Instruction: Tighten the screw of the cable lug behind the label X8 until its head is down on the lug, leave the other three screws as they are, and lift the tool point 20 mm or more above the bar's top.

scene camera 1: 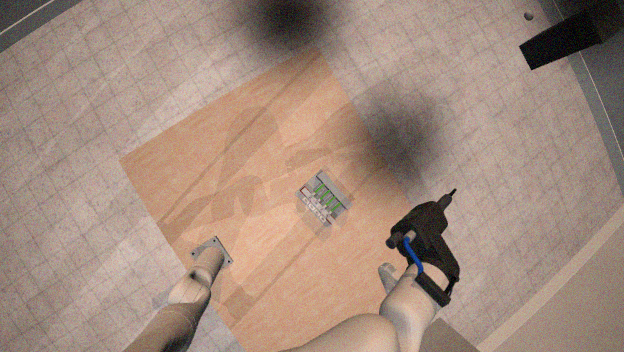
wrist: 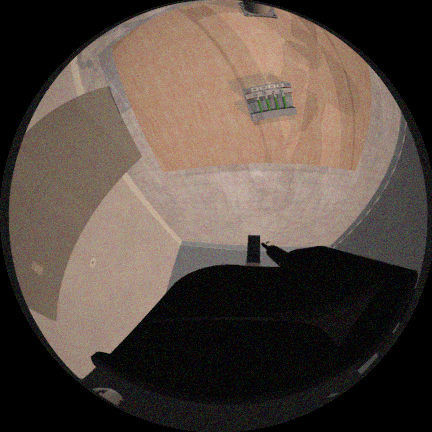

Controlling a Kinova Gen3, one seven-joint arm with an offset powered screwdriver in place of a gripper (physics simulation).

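Pixels of known places: hand, tool point: (scene camera 1: 455, 189) (wrist: 261, 243); arm's base, link origin: (scene camera 1: 212, 258).
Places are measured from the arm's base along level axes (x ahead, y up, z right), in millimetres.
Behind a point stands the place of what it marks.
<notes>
The grey bar assembly (scene camera 1: 337, 189) {y 37, x 550, z -8 mm} (wrist: 274, 116) {y 37, x 554, z -9 mm} lies on the wooden table (scene camera 1: 175, 170) {y -11, x 35, z -366 mm} (wrist: 190, 125) {y -12, x 584, z 351 mm}. Several green-marked cables (scene camera 1: 327, 197) (wrist: 268, 104) {y 38, x 508, z 16 mm} run side by side to a row of pale labels (scene camera 1: 313, 210) {y 30, x 432, z 19 mm} (wrist: 267, 88) {y 30, x 444, z 17 mm}. The lettering is too small to read, so I cannot tell which label is X8. The lugs and screw heads are too small to judge. My black powered screwdriver (scene camera 1: 454, 190) {y 468, x 721, z 61 mm} (wrist: 263, 244) {y 469, x 714, z 63 mm} has no fingers. In the scene view its bit is well right of the bar, pointing up and right, apart from the bar.
The arm's base plate (scene camera 1: 227, 258) {y 0, x 50, z 29 mm} (wrist: 270, 16) is at the table's lower left in the scene view. The pale arm (scene camera 1: 350, 335) {y 734, x 361, z 32 mm} reaches along the lower edge. A black box-like object (scene camera 1: 560, 45) (wrist: 254, 248) is beyond the table. Dark blurred patches cover parts of the scene view.
</notes>
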